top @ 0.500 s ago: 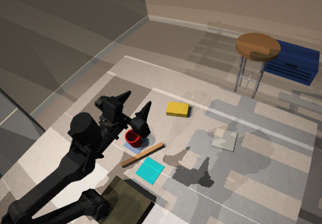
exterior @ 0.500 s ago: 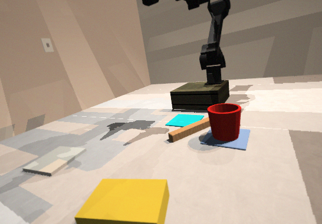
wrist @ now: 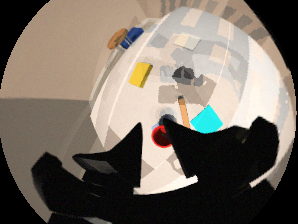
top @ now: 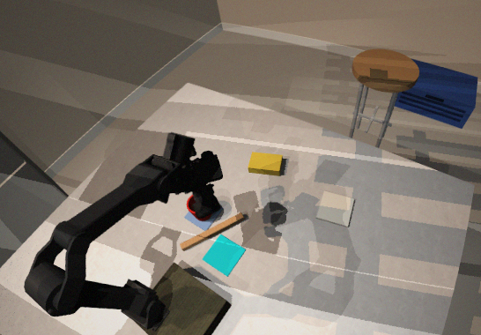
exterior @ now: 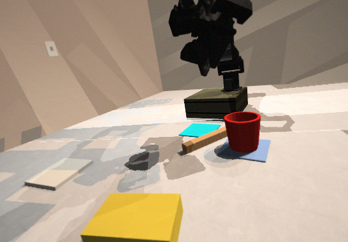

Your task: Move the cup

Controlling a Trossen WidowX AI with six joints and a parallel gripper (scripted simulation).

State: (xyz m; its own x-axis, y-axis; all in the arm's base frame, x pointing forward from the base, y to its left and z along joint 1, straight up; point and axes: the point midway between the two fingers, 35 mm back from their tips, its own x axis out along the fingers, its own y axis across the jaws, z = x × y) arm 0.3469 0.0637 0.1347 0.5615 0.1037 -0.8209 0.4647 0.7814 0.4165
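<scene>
My gripper tip is 140 mm above the red cup, 40 mm to the right of it and 40 mm past it. From my gripper tip the other things lie so: light blue pad: 190 mm below, 50 mm to the left, 40 mm behind; wooden bar: 180 mm below, 80 mm behind, 20 mm to the right; green marble: 160 mm below, 60 mm to the left, 50 mm behind.
</scene>
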